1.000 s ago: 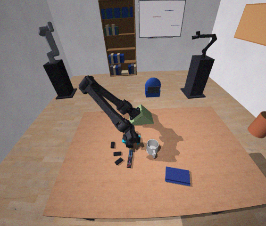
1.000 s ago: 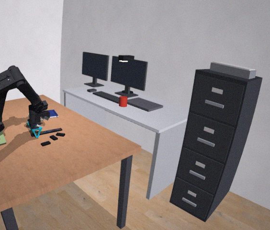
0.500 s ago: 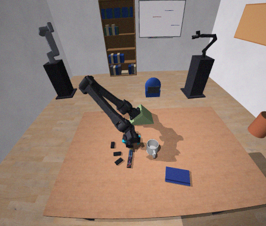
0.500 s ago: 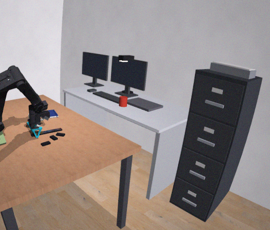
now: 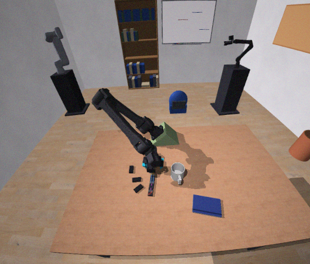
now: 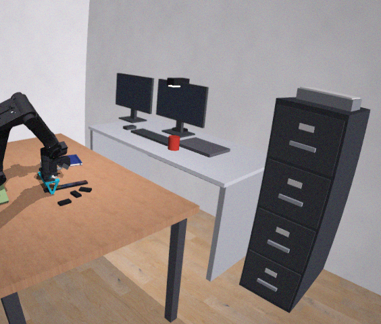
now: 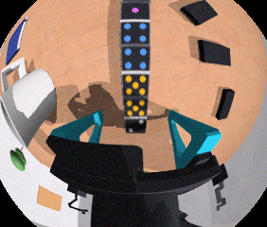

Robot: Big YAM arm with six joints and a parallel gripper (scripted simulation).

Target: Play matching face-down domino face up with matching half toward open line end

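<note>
Now: hand right at the domino. Round my hand: blue book (290 mm ahead, 270 mm to the left).
</note>
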